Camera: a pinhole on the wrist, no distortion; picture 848 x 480 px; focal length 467.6 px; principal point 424.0 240.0 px. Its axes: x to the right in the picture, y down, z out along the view. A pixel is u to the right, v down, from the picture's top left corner.
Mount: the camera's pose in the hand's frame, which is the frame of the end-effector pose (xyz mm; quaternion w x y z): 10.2 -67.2 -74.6 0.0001 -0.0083 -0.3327 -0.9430
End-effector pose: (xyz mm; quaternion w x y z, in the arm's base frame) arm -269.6 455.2 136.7 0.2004 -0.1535 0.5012 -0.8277
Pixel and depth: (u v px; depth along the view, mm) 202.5 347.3 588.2
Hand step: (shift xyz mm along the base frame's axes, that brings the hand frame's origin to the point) -15.0 -582.7 50.7
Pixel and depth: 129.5 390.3 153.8
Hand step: -63.5 -106.6 48.1
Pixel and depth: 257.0 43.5 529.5
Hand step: -13.5 -432.4 -290.9
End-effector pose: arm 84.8 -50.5 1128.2 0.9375 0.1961 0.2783 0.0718
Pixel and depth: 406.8 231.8 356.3
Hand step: 129.2 89.0 204.1
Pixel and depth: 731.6 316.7 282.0
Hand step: -47.1 -31.4 250.6
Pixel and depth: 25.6 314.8 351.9
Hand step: 387.3 100.4 64.9
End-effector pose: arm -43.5 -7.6 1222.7 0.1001 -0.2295 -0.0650 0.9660
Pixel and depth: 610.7 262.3 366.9
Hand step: -12.8 -192.9 229.2
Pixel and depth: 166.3 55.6 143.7
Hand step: -91.0 -44.4 -50.3
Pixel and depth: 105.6 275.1 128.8
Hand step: -102.2 14.4 -17.1
